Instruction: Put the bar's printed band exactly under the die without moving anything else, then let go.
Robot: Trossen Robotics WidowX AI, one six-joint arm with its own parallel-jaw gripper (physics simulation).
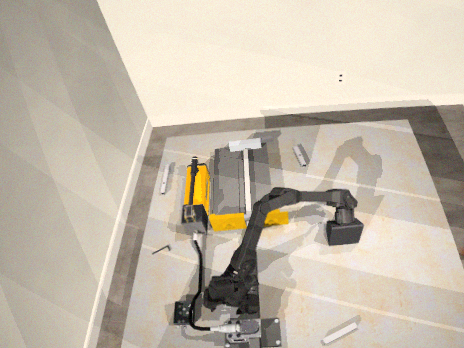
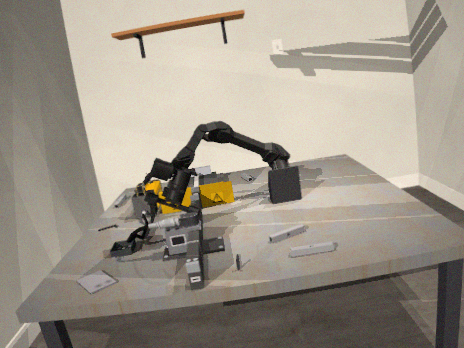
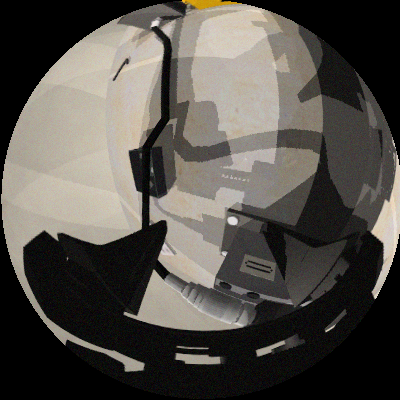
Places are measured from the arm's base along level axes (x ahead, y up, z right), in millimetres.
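Pixels of known places: gripper, between the fingertips: [image 1: 224, 312] [image 2: 164, 229] [image 3: 216, 226]; arm's base, origin of its link: [image 1: 345, 223] [image 2: 283, 174].
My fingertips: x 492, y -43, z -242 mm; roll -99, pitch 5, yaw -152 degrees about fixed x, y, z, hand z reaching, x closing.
Ahead of a thing's pixels: the offset from my fingertips to its top centre. "*": to the spot under its first point.
My gripper [image 1: 232, 300] [image 2: 177, 208] [image 3: 216, 226] is open and empty. It points down, low over the grey mounting fixture [image 1: 268, 331] [image 2: 179, 238] [image 3: 253, 261] at the table's front left. The press machine [image 1: 230, 186] [image 2: 217, 193], a grey bed with yellow guards, stands behind it; I cannot make out its die. Several grey bars lie on the table: a short one @(dx -415, dy -42, dz +691 mm) [image 1: 300, 155] [image 2: 246, 177] behind the machine, one @(dx +244, dy -42, dz +701 mm) [image 1: 165, 177] [image 2: 120, 200] at the far left, one [image 1: 340, 333] [image 2: 311, 249] at the front right and another @(dx -382, dy -42, dz -129 mm) [image 2: 287, 233] near it. I cannot tell which bears the printed band.
The arm's dark base block [image 1: 344, 233] [image 2: 284, 184] stands to the right. A black cable @(* dx +90, dy -50, dz +232 mm) [image 1: 199, 262] [image 3: 165, 74] runs past a small black box @(* dx +168, dy -59, dz +38 mm) [image 1: 182, 312] [image 2: 123, 248] [image 3: 152, 171]. An Allen key @(dx +256, dy -56, dz +312 mm) [image 1: 161, 249] [image 2: 107, 227] [image 3: 120, 69] and a flat plate @(dx +221, dy -56, dz -179 mm) [image 2: 96, 281] lie at the left.
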